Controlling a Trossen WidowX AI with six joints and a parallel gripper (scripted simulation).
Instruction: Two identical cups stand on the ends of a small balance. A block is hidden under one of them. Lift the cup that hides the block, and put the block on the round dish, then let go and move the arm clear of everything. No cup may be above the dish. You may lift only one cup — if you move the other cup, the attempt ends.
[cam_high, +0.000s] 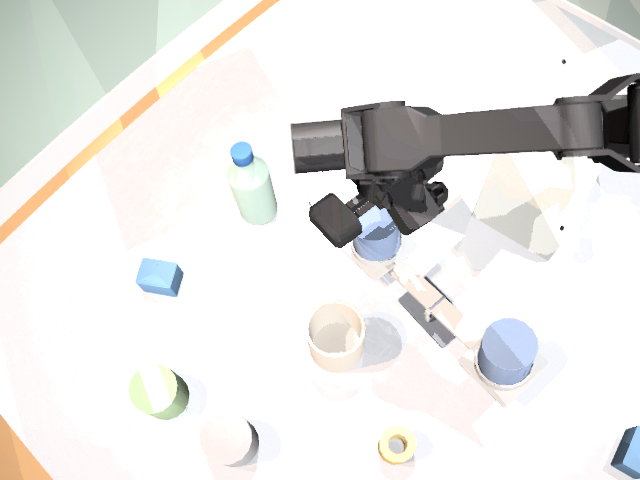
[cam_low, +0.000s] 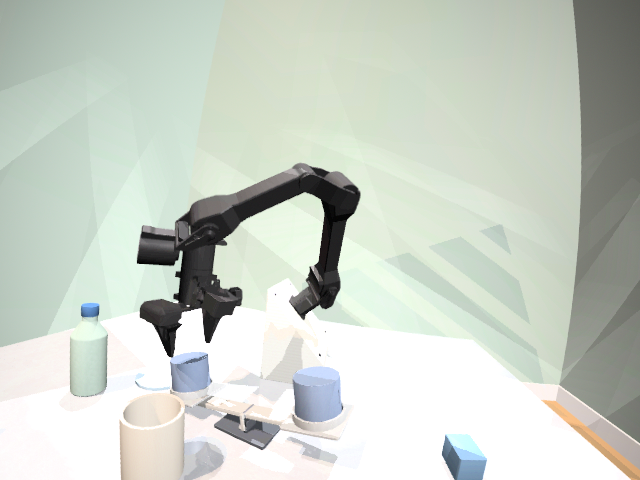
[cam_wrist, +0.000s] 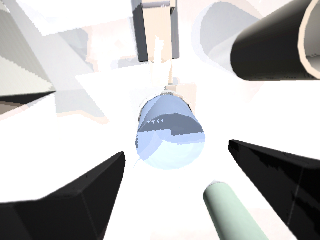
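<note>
Right now the small green block is 7 cm below my gripper tip. From my gripper tip the other things lie so: pale green bottle (3 cm ahead, 20 cm to the right); round dish (6 cm behind, 10 cm to the right, 11 cm below); beige cup (16 cm ahead, 3 cm to the left, 7 cm below).
</note>
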